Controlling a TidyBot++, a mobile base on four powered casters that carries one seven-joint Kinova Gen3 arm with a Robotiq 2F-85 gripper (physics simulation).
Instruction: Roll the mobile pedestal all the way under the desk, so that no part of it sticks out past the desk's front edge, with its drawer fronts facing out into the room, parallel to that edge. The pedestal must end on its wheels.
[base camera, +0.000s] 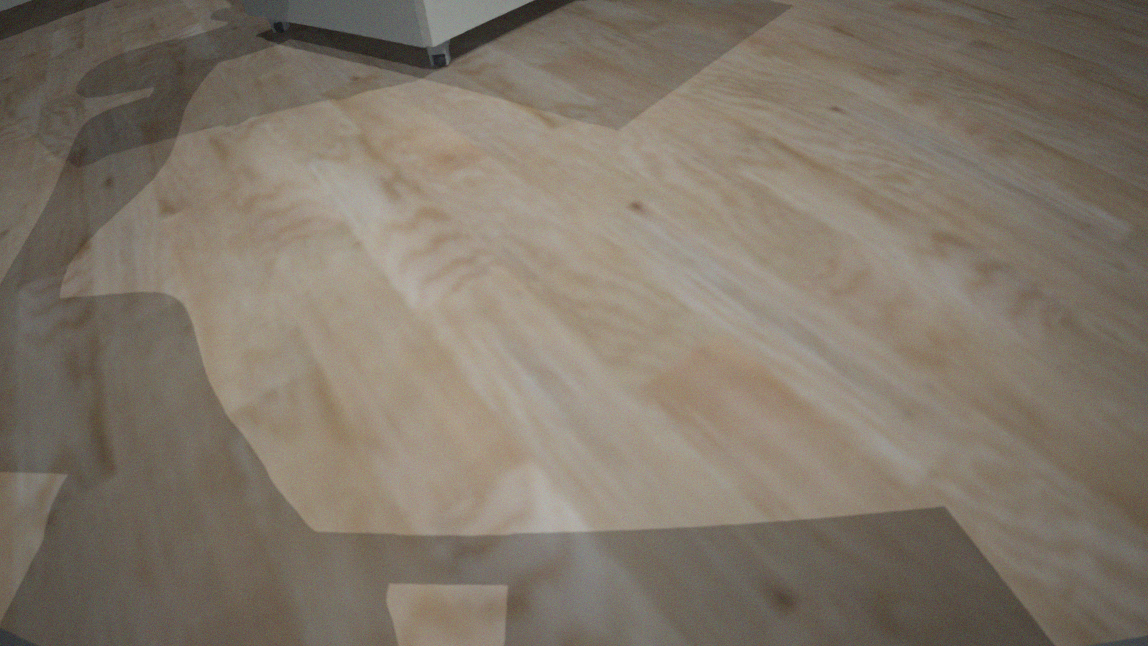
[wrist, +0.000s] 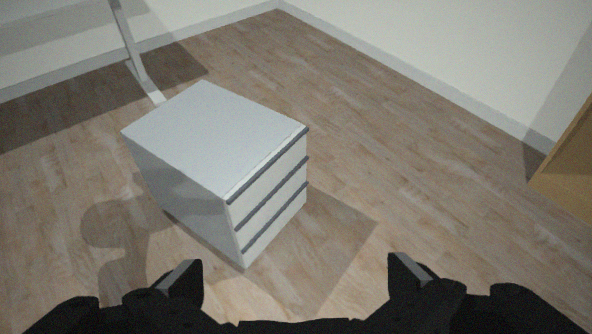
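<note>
The mobile pedestal (base camera: 353, 17) (wrist: 212, 140) is a white box with three drawer fronts edged in dark strips. It stands upright on its wheels, turned at an angle; in the wrist view its drawer fronts face the lower right. In the base camera view its lower part and two casters show at the top. The desk shows in the wrist view by its white leg and foot (wrist: 131, 47) at the upper left, behind the pedestal; its top is out of view. The pedestal stands out in front of that foot. My gripper (wrist: 295, 276) is open and empty, short of the pedestal in the wrist view.
A wooden bookcase (wrist: 570, 170) stands at the right edge of the wrist view. White walls with a grey skirting board (wrist: 400, 67) meet in a corner behind the pedestal. Shadows of the arm and base lie on the wood floor (base camera: 642, 321).
</note>
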